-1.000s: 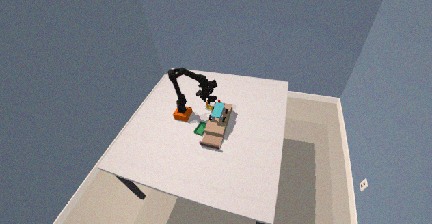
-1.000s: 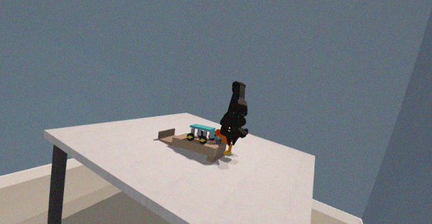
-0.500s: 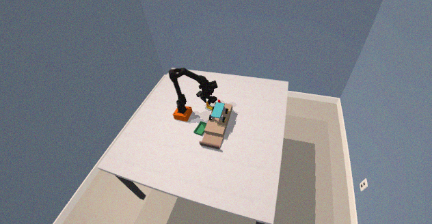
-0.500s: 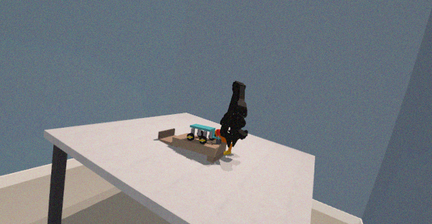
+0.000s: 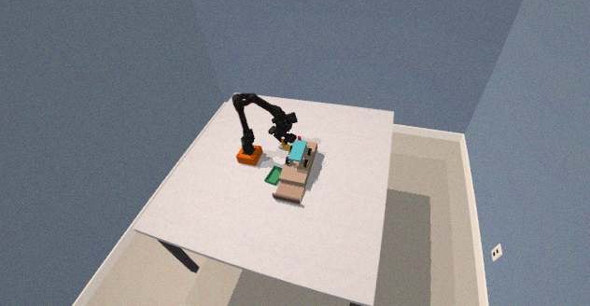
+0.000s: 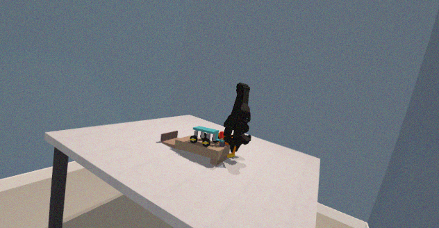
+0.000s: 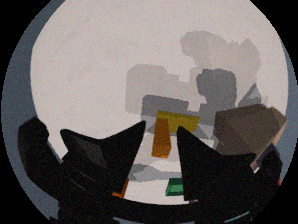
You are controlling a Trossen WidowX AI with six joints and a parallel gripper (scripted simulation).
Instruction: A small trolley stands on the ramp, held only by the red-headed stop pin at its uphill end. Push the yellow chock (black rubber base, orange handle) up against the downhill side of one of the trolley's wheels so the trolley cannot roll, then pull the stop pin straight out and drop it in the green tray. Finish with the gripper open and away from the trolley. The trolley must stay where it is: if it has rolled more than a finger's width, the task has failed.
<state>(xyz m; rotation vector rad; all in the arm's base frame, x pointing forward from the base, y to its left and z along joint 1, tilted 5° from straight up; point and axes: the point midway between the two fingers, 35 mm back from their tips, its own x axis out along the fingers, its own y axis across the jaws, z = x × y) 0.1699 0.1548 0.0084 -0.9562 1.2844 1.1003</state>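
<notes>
My gripper tip is 13 cm short of the red-headed stop pin, 3 cm to the left of it and 10 cm below it. The rest, counted from my gripper tip: ramp: 16 cm ahead, 13 cm to the right, 2 cm above; then yellow chock: 2 cm ahead, 1 cm to the right, 1 cm below; then teal trolley: 16 cm ahead, 13 cm to the right, 8 cm above.
</notes>
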